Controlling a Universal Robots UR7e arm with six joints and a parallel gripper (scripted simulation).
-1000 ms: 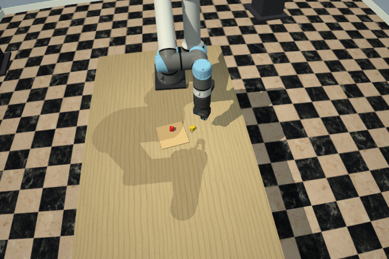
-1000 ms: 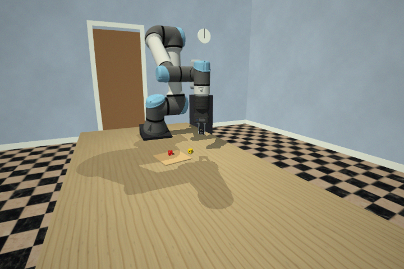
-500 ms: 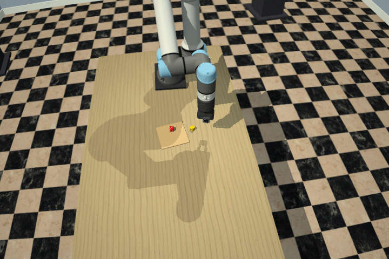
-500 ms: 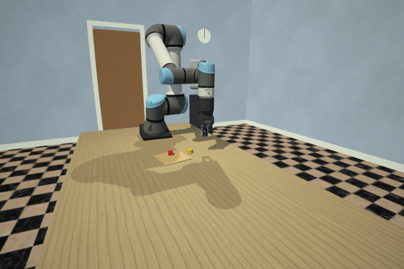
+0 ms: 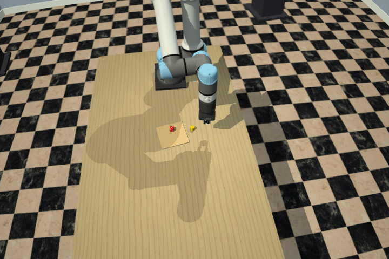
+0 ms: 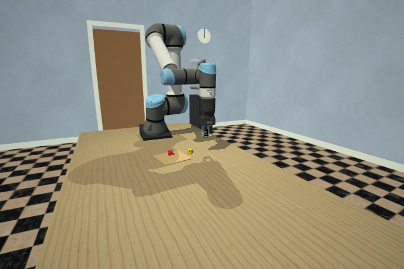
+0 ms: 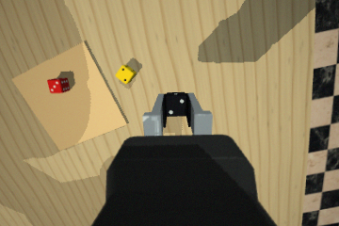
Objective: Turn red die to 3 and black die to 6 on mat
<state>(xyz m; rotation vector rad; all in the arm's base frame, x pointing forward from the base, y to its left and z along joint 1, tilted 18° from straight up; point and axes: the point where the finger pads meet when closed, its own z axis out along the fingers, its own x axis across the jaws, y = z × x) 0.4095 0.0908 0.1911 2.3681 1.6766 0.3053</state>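
Now: the black die 10 mm below my hand. Round my hand: red die (70 mm behind, 160 mm to the right, 100 mm below); then yellow die (50 mm behind, 60 mm to the right, 100 mm below); then tan mat (40 mm behind, 170 mm to the right, 110 mm below).
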